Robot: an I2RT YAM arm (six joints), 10 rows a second.
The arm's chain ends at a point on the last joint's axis. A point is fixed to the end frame.
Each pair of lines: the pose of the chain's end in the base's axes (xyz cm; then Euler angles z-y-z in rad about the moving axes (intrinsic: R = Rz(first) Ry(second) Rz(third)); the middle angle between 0 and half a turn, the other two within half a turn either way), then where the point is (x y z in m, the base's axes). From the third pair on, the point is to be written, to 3 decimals.
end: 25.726, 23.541, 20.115, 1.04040, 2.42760, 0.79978
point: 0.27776 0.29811 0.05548
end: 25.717, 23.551, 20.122, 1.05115, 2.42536, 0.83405
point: 0.27596 0.29983 0.05603
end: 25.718, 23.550, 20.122, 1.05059, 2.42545, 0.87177
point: 0.275 0.301 0.056
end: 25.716, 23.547, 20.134, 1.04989, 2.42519, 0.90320
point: 0.274 0.302 0.057
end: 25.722, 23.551, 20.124, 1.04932, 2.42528, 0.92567
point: 0.273 0.303 0.057
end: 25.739, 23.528, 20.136, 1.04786, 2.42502, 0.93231
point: 0.273 0.303 0.057
